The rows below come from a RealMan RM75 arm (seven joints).
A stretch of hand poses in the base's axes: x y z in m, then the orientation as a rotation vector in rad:
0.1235, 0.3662, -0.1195, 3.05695, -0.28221, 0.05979
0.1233, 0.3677, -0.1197, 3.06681, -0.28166, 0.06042
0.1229, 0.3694, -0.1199, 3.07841, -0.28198, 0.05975
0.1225, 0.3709, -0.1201, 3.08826, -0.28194, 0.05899
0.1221, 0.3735, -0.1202, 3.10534, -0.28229, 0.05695
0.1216, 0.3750, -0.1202, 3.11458, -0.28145, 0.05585
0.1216, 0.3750, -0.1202, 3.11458, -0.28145, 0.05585
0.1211, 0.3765, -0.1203, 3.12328, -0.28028, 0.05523
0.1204, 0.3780, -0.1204, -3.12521, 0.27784, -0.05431
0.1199, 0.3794, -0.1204, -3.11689, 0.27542, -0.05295
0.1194, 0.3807, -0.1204, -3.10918, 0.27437, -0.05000
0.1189, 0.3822, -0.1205, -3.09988, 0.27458, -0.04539
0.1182, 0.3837, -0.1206, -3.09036, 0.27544, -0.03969
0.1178, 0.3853, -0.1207, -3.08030, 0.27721, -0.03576
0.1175, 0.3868, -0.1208, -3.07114, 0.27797, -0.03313
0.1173, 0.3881, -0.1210, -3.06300, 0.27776, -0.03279
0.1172, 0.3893, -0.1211, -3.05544, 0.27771, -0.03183
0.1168, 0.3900, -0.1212, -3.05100, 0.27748, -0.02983
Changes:
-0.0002, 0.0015, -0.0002, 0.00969, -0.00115, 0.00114
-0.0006, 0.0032, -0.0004, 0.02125, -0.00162, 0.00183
-0.0010, 0.0047, -0.0006, 0.03105, -0.00188, 0.00260
-0.0014, 0.0073, -0.0007, 0.04810, -0.00191, 0.00365
-0.0019, 0.0088, -0.0007, 0.05722, -0.00190, 0.00487
-0.0019, 0.0088, -0.0007, 0.05722, -0.00190, 0.00487
-0.0024, 0.0103, -0.0008, 0.06576, -0.00215, 0.00626
-0.0031, 0.0118, -0.0009, 0.07461, -0.00230, 0.00807
-0.0036, 0.0132, -0.0009, 0.08315, -0.00227, 0.00928
-0.0041, 0.0145, -0.0009, 0.09110, -0.00118, 0.00960
-0.0046, 0.0160, -0.0010, 0.10065, 0.00079, 0.00902
-0.0053, 0.0175, -0.0011, 0.11044, 0.00345, 0.00798
-0.0057, 0.0191, -0.0012, 0.12056, 0.00492, 0.00637
-0.0060, 0.0206, -0.0013, 0.12977, 0.00568, 0.00547
-0.0062, 0.0219, -0.0015, 0.13788, 0.00508, 0.00528
-0.0063, 0.0231, -0.0016, 0.14545, 0.00494, 0.00500
-0.0067, 0.0238, -0.0017, 0.15002, 0.00580, 0.00492

